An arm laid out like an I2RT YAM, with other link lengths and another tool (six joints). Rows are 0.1 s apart.
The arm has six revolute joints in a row. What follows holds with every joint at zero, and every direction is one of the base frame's. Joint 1 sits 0.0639 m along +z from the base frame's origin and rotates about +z. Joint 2 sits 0.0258 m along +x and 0.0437 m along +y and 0.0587 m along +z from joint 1 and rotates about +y. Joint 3 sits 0.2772 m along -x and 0.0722 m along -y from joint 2 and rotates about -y. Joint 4 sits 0.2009 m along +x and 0.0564 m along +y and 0.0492 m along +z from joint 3 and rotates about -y. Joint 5 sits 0.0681 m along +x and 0.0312 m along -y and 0.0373 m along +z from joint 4 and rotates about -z. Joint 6 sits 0.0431 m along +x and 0.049 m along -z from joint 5 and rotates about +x. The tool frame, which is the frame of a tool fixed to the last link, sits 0.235 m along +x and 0.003 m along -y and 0.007 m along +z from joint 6; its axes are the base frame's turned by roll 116.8, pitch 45.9 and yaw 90 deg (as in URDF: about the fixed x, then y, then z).
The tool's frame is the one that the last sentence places.
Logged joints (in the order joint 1, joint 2, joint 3, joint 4, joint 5, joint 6), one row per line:
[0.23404, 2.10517, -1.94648, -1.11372, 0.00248, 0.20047]
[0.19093, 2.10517, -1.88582, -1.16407, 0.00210, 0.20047]
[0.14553, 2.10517, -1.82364, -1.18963, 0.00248, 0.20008]
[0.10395, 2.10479, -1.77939, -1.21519, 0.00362, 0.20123]
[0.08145, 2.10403, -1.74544, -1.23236, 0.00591, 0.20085]
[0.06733, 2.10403, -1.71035, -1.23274, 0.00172, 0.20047]
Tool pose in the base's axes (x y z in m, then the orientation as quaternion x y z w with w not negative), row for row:
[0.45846, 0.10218, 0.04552, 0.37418, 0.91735, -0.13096, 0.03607]
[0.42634, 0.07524, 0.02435, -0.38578, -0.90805, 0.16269, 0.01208]
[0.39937, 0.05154, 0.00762, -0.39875, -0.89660, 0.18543, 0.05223]
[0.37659, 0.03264, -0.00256, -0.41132, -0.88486, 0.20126, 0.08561]
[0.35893, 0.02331, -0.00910, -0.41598, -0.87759, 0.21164, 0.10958]
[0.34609, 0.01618, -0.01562, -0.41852, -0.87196, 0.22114, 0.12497]
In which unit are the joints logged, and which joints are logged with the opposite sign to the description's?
The joints are logged in radians. Opposite sign: joint 3, joint 5.
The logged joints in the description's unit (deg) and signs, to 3 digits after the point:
[13.410, 120.617, 111.525, -63.811, -0.142, 11.486]
[10.939, 120.617, 108.050, -66.696, -0.120, 11.486]
[8.338, 120.617, 104.487, -68.161, -0.142, 11.464]
[5.956, 120.596, 101.952, -69.625, -0.207, 11.530]
[4.667, 120.552, 100.006, -70.609, -0.339, 11.508]
[3.858, 120.552, 97.996, -70.631, -0.099, 11.486]

